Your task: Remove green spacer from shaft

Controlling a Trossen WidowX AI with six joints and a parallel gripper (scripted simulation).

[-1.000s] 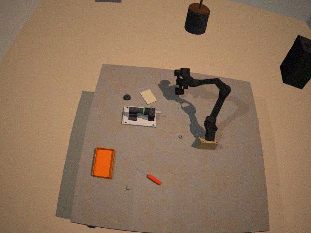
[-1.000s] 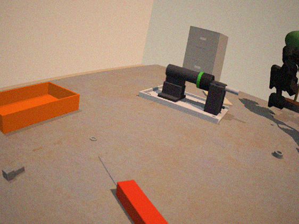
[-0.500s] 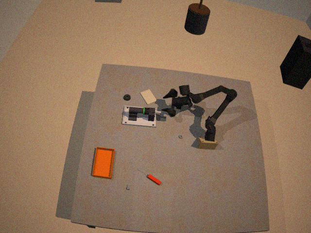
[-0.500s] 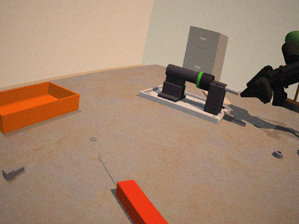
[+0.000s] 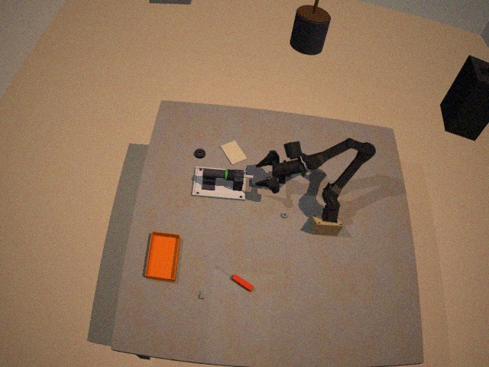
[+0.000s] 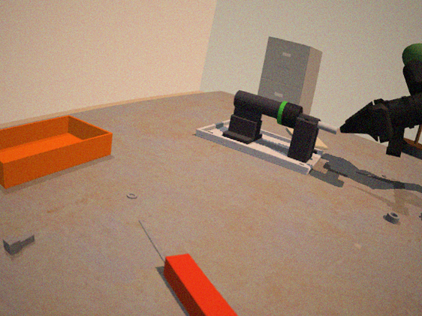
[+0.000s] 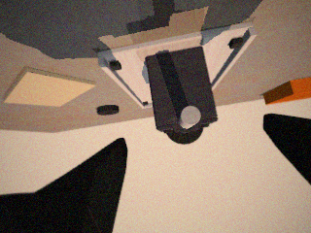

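Right now the grey shaft is 8 cm ahead of my gripper tip, 1 cm to the left of it and 1 cm below it. Round my gripper tip: beige card: 16 cm to the right, 13 cm ahead, 9 cm below; then dark sleeve: 10 cm ahead, 2 cm to the left, 1 cm below; then green spacer: 12 cm ahead, 2 cm to the left, 1 cm below.
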